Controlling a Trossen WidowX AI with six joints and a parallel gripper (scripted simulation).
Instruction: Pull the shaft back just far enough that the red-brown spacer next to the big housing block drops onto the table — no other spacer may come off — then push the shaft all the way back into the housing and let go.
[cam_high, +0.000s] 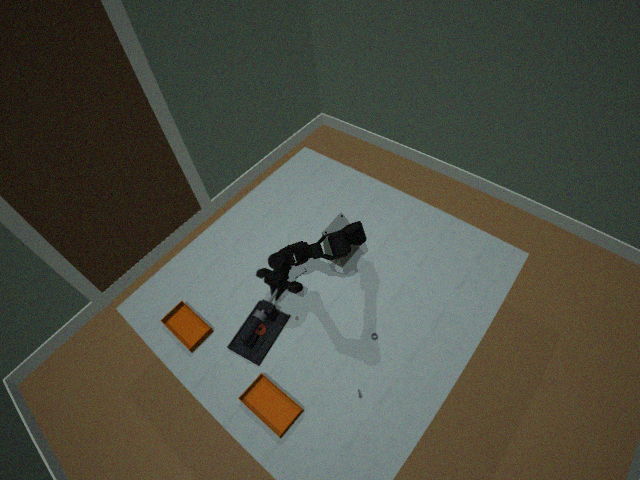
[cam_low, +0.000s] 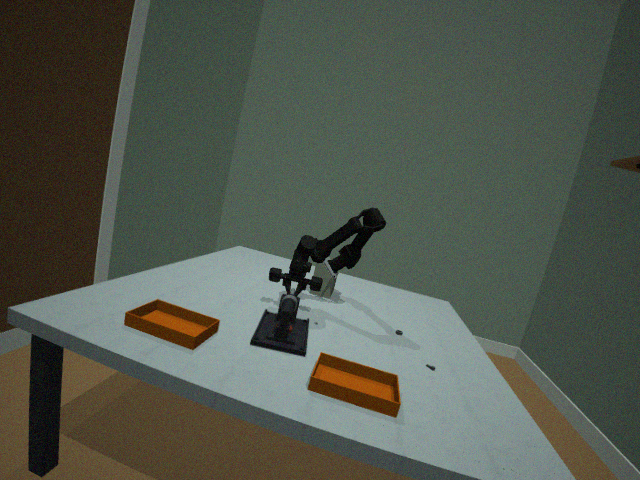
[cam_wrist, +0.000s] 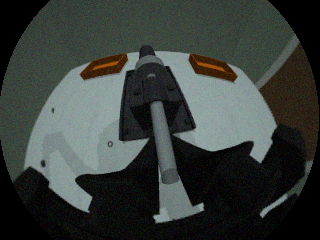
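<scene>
Now: the shaft 50 mm ahead of my gripper tip, 10 mm to the left of it and 30 mm above it. The rest, counted from my gripper tip: red-brown spacer 120 mm ahead, 40 mm to the left, 40 mm below; base plate 130 mm ahead, 40 mm to the left, 10 mm below.
</scene>
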